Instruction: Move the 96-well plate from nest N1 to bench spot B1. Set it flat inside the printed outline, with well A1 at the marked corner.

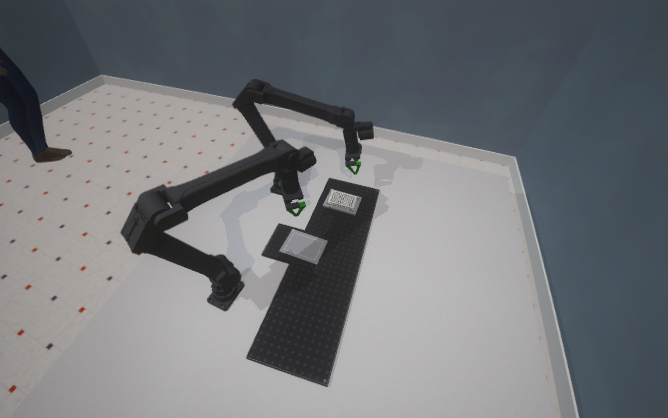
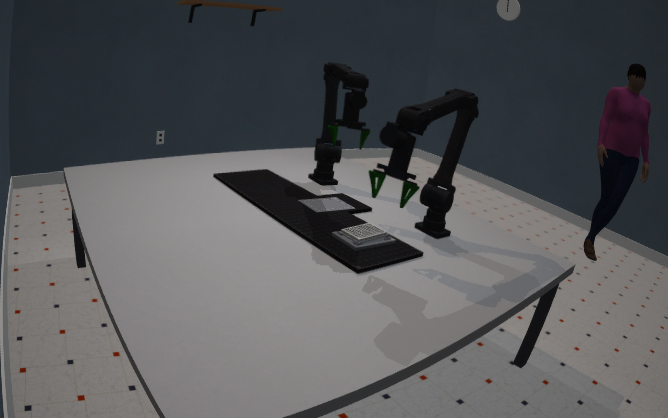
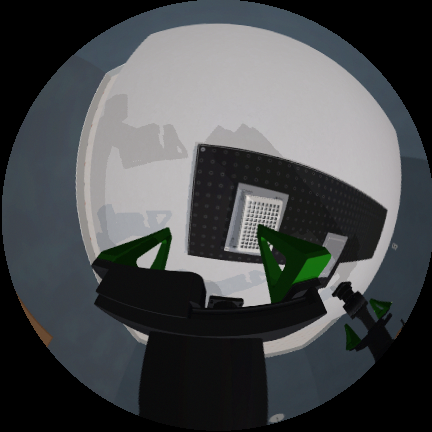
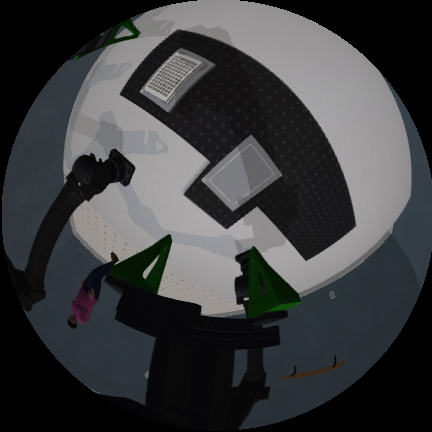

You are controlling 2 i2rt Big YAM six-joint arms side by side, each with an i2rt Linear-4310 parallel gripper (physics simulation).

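Frame: origin at the left arm's base, x right, y down, z ahead, level; metres.
Seen in the pictures: left gripper, fingertip midpoint: (image 1: 356, 167) (image 2: 387, 202) (image 3: 212, 230); right gripper, fingertip midpoint: (image 1: 293, 206) (image 2: 347, 147) (image 3: 358, 311) (image 4: 210, 244); left arm's base, origin of the base link: (image 2: 432, 231) (image 3: 224, 303) (image 4: 120, 166); right arm's base, origin of the base link: (image 1: 226, 293) (image 2: 322, 180) (image 3: 340, 287).
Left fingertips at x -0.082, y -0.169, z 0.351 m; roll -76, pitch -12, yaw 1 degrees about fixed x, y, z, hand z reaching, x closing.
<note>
Offsets run from my left fingertips to a thing's top centre. "spot": to the spot under its first point. Level surfaces: height alone.
The white 96-well plate @(dy +0.124, dx +0.098, dz -0.027 m) (image 1: 342, 200) (image 2: 366, 231) (image 3: 260, 220) (image 4: 173, 78) lies on the grey nest N1 @(dy +0.138, dx +0.094, dz -0.025 m) (image 2: 360, 245) (image 3: 232, 230) (image 4: 204, 71), off-centre towards one side; I cannot tell if it is fully seated. Spot B1 is a grey pad @(spot: dy +0.154, dx +0.401, dz -0.108 m) (image 1: 303, 246) (image 2: 327, 204) (image 4: 242, 173) with a thin white outline and a small mark at one corner; no plate is on it. My left gripper (image 1: 354, 171) (image 2: 389, 201) (image 3: 212, 230) is open and empty, above and to one side of the plate. My right gripper (image 1: 296, 213) (image 2: 348, 146) (image 4: 210, 244) is open and empty, high beside the pad.
A black perforated board @(dy +0.156 m) (image 1: 310, 320) (image 2: 260, 192) (image 3: 215, 200) (image 4: 310, 190) lies under the nest and the pad, with a side piece beneath part of the pad. Both arms stand on the white table @(dy +0.169 m) (image 1: 430, 300) (image 2: 210, 300). A person (image 2: 625, 120) stands beyond the table.
</note>
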